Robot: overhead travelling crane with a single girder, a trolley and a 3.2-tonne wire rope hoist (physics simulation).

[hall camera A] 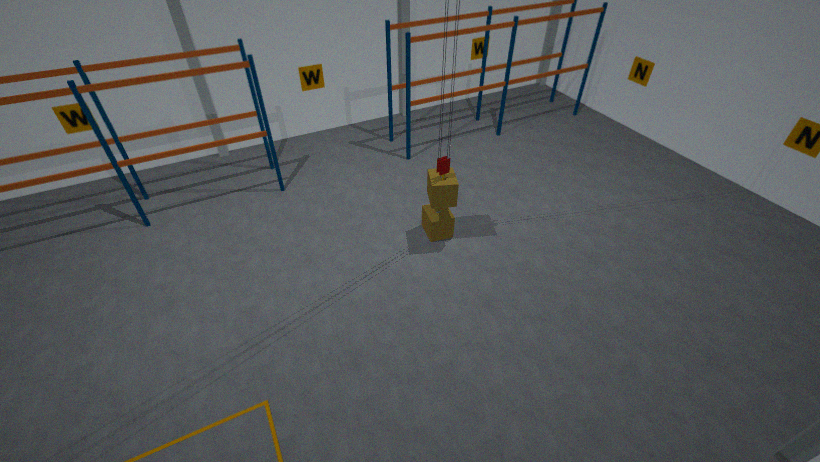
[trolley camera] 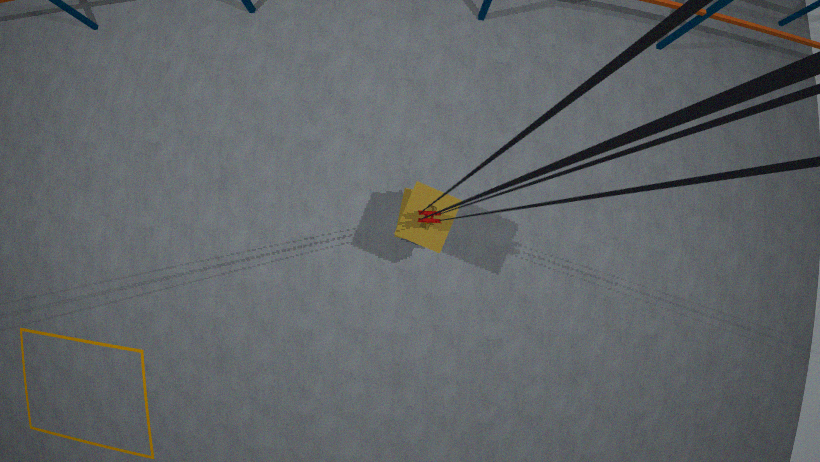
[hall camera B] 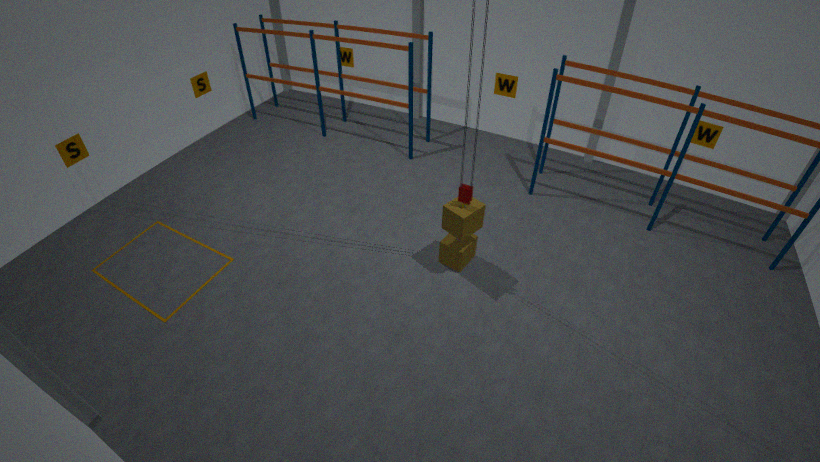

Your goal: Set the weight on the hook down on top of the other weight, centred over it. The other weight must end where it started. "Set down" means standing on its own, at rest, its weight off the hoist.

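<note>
My hook hangs on its ropes and carries a yellow weight. This weight hangs upright a little above the other weight. The other yellow weight stands upright on the floor. Part of its top shows below the hung weight in both hall views, in shadow in places. The hung weight sits slightly right of it in both hall views. In the trolley view it hides the lower weight except for a sliver at its left, so the exact centring is hidden.
A rack and another rack, with blue posts and orange beams, stand along the W wall. A yellow outlined rectangle lies on the floor, well apart from the weights.
</note>
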